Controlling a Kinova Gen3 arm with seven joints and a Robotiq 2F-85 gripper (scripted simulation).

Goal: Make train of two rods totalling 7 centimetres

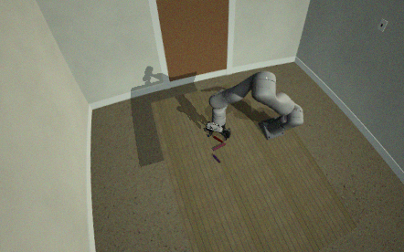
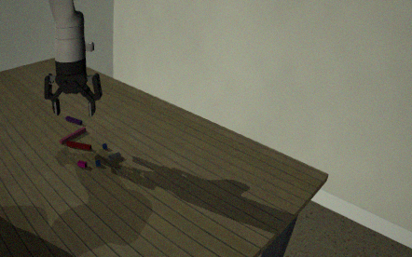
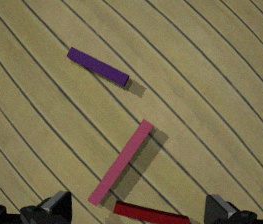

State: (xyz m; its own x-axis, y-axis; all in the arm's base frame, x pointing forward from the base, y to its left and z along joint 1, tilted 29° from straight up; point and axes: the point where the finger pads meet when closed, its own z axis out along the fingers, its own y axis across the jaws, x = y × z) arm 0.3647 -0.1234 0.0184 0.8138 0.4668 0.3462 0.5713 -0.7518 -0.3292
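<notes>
Right now the grey rod is 1 cm ahead of my hand, 14 cm to the right of it and 7 cm below it. The rest, counted from my hand: red rod (2 cm behind, 3 cm to the right, 7 cm below); then purple rod (6 cm ahead, 9 cm to the left, 7 cm below); then pink rod (2 cm to the left, 7 cm below).
</notes>
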